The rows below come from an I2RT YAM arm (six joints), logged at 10 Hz.
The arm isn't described. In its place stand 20 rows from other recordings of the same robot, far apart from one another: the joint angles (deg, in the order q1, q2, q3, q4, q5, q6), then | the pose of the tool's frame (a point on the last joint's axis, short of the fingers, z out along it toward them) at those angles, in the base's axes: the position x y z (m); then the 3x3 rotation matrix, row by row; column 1 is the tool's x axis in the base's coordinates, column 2 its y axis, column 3 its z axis.
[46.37, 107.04, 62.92, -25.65, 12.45, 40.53] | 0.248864 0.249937 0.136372; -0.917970 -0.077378 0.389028; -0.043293 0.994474 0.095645; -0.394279 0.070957 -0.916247
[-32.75, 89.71, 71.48, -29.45, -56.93, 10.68] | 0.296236 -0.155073 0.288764; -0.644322 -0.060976 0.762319; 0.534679 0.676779 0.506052; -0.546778 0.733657 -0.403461
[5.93, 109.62, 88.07, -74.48, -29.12, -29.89] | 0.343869 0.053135 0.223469; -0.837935 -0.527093 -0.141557; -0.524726 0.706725 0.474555; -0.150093 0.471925 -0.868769
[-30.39, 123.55, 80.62, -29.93, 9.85, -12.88] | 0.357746 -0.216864 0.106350; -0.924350 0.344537 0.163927; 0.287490 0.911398 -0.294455; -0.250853 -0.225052 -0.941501
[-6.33, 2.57, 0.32, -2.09, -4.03, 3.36] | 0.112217 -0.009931 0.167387; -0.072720 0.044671 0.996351; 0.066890 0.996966 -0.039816; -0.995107 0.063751 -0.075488
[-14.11, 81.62, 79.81, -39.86, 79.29, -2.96] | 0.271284 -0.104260 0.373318; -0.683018 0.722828 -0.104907; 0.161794 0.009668 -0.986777; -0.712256 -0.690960 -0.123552
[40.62, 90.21, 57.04, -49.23, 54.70, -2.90] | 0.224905 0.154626 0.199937; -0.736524 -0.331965 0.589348; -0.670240 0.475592 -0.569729; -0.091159 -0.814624 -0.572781
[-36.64, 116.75, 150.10, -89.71, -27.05, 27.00] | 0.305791 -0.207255 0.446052; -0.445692 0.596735 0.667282; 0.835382 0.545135 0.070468; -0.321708 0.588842 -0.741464
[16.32, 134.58, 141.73, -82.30, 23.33, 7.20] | 0.453366 0.118055 0.288443; -0.940469 -0.043087 0.337137; -0.155451 0.936631 -0.313940; -0.302246 -0.347659 -0.887570
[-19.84, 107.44, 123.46, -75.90, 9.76, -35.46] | 0.348614 -0.132199 0.396293; -0.903189 -0.134398 0.407661; -0.281935 0.901877 -0.327307; -0.323671 -0.410554 -0.852457
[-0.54, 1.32, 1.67, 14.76, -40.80, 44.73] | 0.098370 0.022336 0.207393; -0.253735 -0.626518 0.736949; 0.535163 0.543722 0.646504; -0.805741 0.558428 0.197328
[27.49, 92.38, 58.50, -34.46, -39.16, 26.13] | 0.260463 0.160873 0.196081; -0.988882 -0.143868 -0.037611; -0.129609 0.709882 0.692293; -0.072899 0.689470 -0.720636
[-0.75, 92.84, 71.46, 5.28, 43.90, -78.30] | 0.378479 -0.029641 0.316098; -0.717775 -0.134530 0.683155; -0.696244 0.147892 -0.702404; -0.006539 -0.979811 -0.199819
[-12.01, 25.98, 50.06, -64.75, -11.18, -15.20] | 0.064516 -0.006668 0.312904; -0.630944 -0.108948 0.768141; -0.128743 0.991067 0.034818; -0.765072 -0.076925 -0.639334
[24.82, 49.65, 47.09, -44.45, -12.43, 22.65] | 0.151689 0.078597 0.284135; -0.821868 -0.245581 0.514026; 0.034242 0.879382 0.474883; -0.568648 0.407893 -0.714327
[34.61, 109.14, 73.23, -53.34, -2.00, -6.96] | 0.280460 0.195059 0.158240; -0.748072 -0.663556 -0.009056; -0.663394 0.747396 0.036154; -0.017222 0.033053 -0.999305
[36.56, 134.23, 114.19, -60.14, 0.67, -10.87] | 0.380635 0.281754 0.167089; -0.665243 -0.732619 0.143950; -0.728094 0.679249 0.092193; -0.165320 -0.043479 -0.985281
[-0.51, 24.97, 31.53, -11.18, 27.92, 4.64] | 0.122176 -0.017757 0.304050; -0.041890 0.479524 0.876529; 0.071855 0.876473 -0.476059; -0.996535 0.043040 -0.071171
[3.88, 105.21, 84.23, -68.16, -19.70, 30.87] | 0.339523 0.035056 0.229052; -0.891547 0.452844 -0.008712; 0.423704 0.840665 0.337279; 0.160058 0.297009 -0.941364
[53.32, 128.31, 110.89, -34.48, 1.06, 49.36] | 0.300996 0.403010 0.218312; -0.909441 -0.161107 0.383357; 0.049100 0.873846 0.483718; -0.412925 0.458736 -0.786800
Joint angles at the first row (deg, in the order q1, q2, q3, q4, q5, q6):
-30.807 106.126 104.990 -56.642 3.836 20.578
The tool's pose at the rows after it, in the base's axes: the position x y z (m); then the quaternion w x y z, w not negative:
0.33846 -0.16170 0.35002 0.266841 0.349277 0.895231 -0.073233
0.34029 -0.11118 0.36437 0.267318 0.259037 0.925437 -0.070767
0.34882 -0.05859 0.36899 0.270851 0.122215 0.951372 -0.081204
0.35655 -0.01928 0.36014 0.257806 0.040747 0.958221 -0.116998
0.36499 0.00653 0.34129 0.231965 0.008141 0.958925 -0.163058
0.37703 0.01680 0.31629 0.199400 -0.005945 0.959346 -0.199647
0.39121 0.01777 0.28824 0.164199 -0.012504 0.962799 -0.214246
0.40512 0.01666 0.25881 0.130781 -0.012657 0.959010 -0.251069
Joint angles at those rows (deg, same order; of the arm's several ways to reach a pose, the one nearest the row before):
-24.949 102.236 104.989 -61.166 6.197 15.923
-17.409 99.372 104.988 -64.182 6.896 11.923
-8.709 98.542 104.991 -64.534 8.229 3.574
-1.781 99.330 104.030 -64.337 13.300 -0.535
2.917 101.470 102.627 -64.269 19.791 -0.886
4.775 104.923 101.644 -64.007 24.294 -0.885
4.863 109.187 101.341 -63.659 25.736 -0.885
4.863 113.863 101.338 -63.067 29.889 -0.514

